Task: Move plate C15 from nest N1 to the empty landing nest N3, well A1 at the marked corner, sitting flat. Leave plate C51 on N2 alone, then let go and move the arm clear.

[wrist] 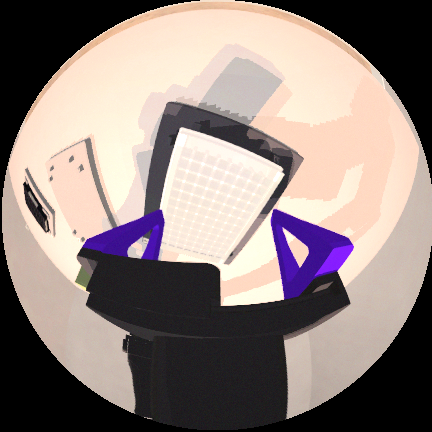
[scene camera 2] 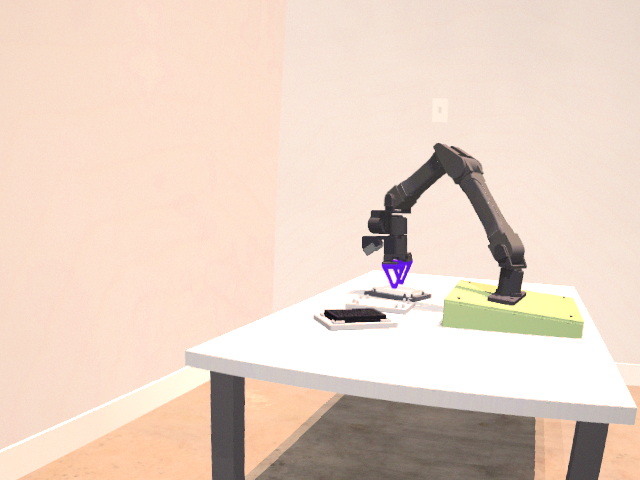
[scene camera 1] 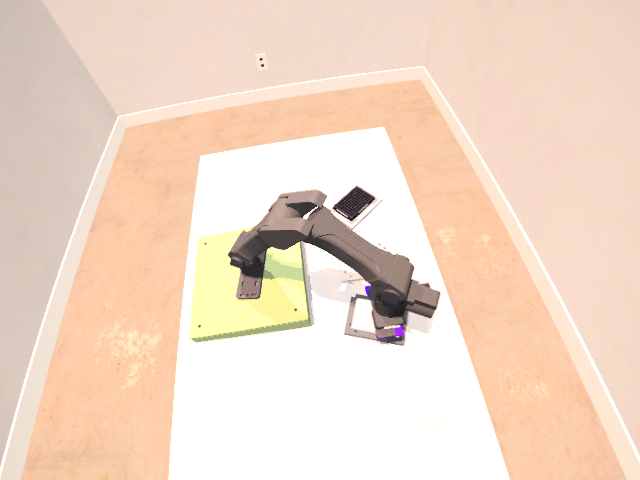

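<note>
A white well plate [scene camera 1: 362, 316] [scene camera 2: 398, 292] [wrist: 210, 195] sits on a dark nest [scene camera 1: 348, 322] [scene camera 2: 422, 297] [wrist: 155, 165]. A black plate [scene camera 1: 355, 202] [scene camera 2: 355, 314] [wrist: 36, 205] sits on a white nest [scene camera 1: 368, 212] [scene camera 2: 361, 325]. Plate and nest names are not readable, so I cannot tell which is C15. Between them is an empty pale nest [scene camera 2: 379, 305] [wrist: 75, 185] with small pegs, washed out in scene camera 1. My gripper [scene camera 1: 384, 311] [scene camera 2: 398, 285] [wrist: 217, 214] is open, pointing down over the white plate, purple fingers wide apart. Fingertip contact cannot be told.
The arm's base stands on a green-yellow block [scene camera 1: 279, 304] [scene camera 2: 511, 322] [wrist: 82, 278] on the white table [scene camera 1: 310, 403] [scene camera 2: 289, 351]. The forearm passes over the area near the empty nest in scene camera 1. Arm shadows fall around the dark nest.
</note>
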